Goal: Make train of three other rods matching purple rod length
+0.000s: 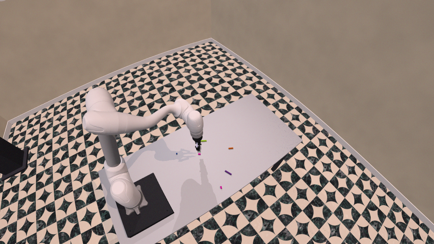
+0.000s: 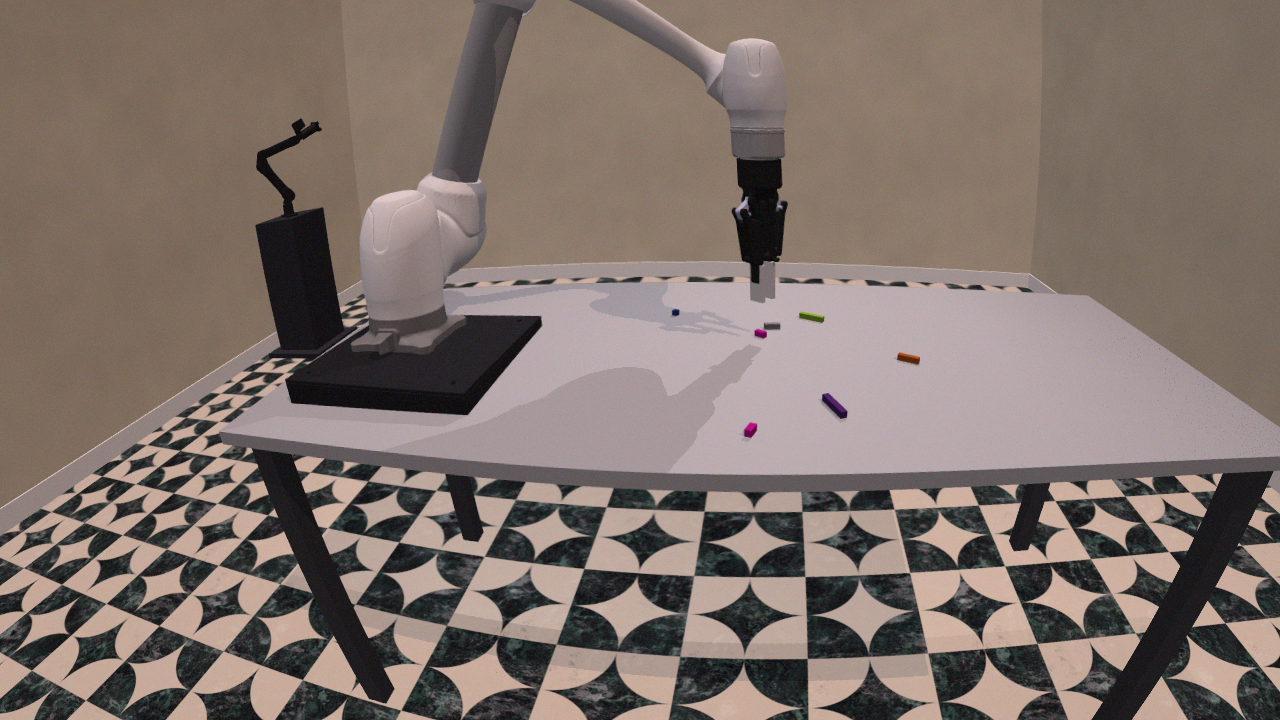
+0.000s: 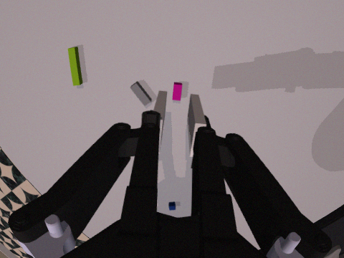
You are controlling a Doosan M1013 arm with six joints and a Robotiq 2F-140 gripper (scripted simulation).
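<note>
Now: the grey rod 2 cm ahead of my hand, 4 cm to the left of it and 10 cm below it. Round my hand: lime rod 10 cm ahead, 9 cm to the left, 10 cm below; then small blue rod 17 cm behind, 11 cm to the left, 10 cm below; then orange rod 25 cm ahead, 10 cm to the right, 10 cm below.
</note>
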